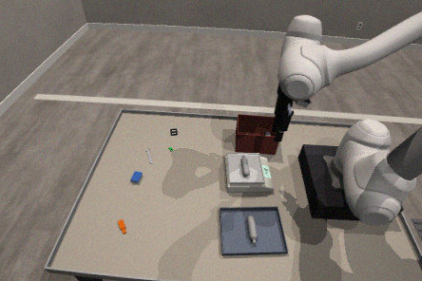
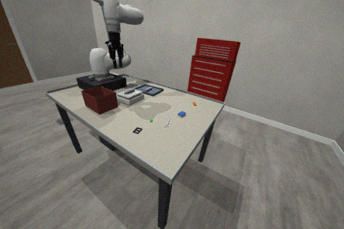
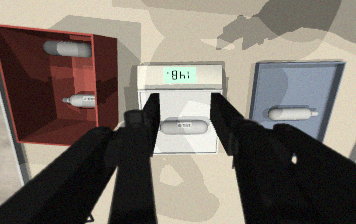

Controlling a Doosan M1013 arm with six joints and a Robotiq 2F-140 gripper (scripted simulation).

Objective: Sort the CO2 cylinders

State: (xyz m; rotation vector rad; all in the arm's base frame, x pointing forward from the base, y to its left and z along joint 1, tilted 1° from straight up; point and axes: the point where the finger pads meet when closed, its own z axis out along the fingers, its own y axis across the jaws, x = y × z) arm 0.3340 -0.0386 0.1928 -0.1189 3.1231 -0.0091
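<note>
My hand is 230 mm above the scale plate, 100 mm short of it and 10 mm to the right of it. From my hand the other things lie so: blue-grey tray 280 mm to the left, 280 mm below, 80 mm ahead; then red scrap bin 250 mm below, 220 mm to the right, 30 mm ahead; then white scale 250 mm below, 90 mm ahead, 10 mm to the left.
</note>
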